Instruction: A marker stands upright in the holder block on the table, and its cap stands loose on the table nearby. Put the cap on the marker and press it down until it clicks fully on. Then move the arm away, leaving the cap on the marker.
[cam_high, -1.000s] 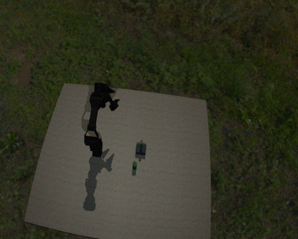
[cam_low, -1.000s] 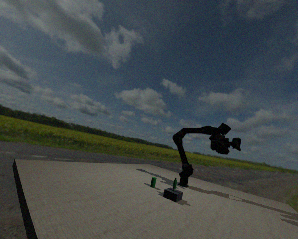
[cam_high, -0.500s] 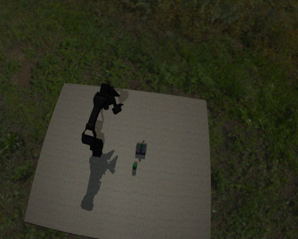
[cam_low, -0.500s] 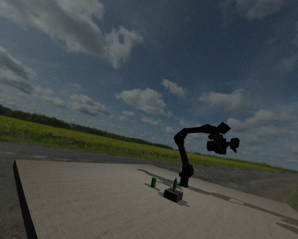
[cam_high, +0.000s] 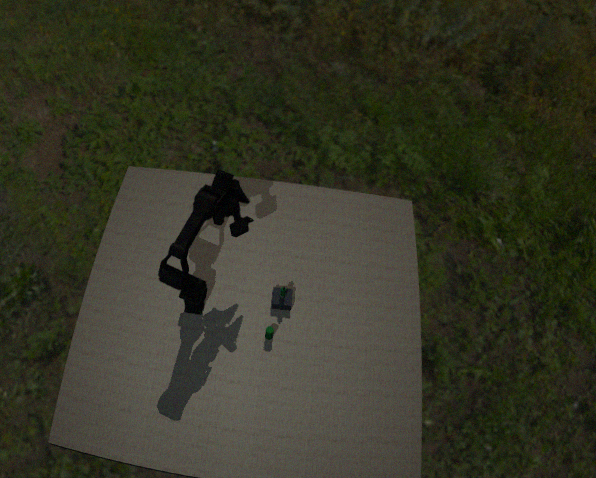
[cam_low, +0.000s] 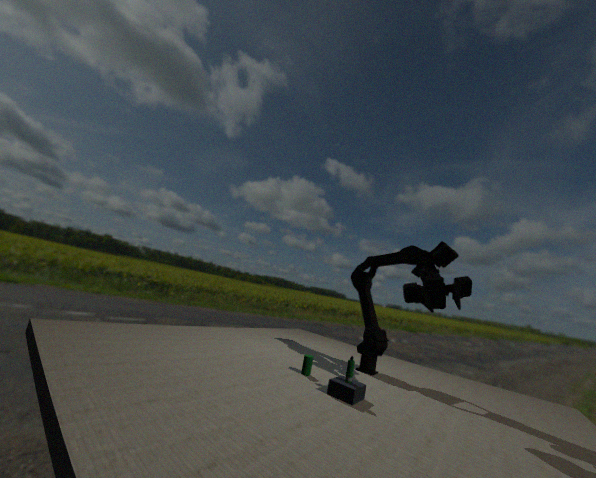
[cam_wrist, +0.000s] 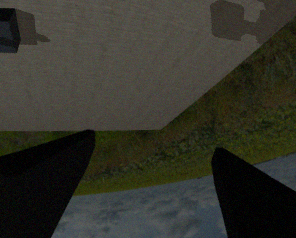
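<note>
Now: the green cap 110 mm ahead of my gripper tip, 330 mm to the right of it and 230 mm below it. Also, from my gripper tip: dark holder block: 150 mm ahead, 180 mm to the right, 240 mm below.
</note>
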